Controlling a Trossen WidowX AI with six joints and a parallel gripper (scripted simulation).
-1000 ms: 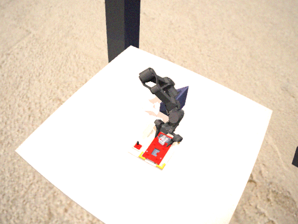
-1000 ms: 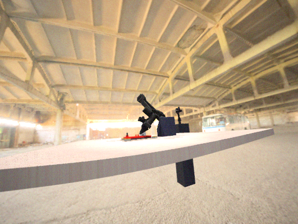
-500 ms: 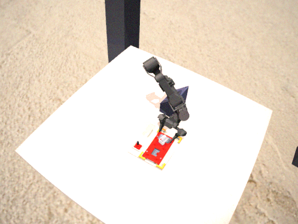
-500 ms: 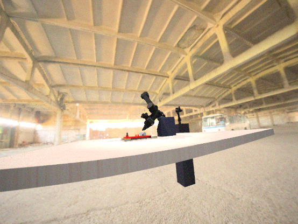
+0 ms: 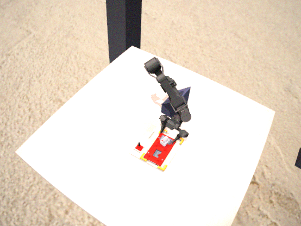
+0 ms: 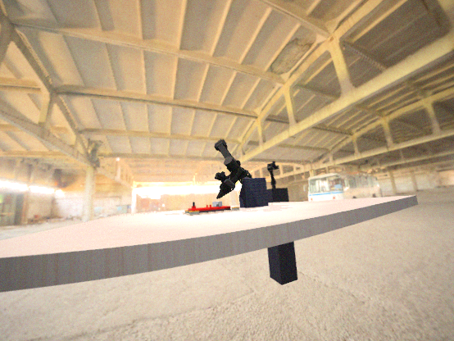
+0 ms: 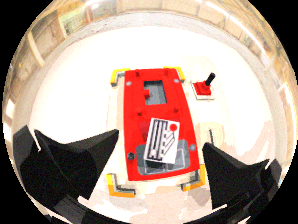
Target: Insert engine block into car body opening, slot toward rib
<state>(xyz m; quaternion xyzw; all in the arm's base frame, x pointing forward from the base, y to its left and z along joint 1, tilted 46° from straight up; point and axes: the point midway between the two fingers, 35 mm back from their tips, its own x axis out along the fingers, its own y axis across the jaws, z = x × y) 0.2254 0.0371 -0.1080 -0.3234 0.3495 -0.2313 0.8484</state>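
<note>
My gripper tip is 3 cm above the grey engine block.
</note>
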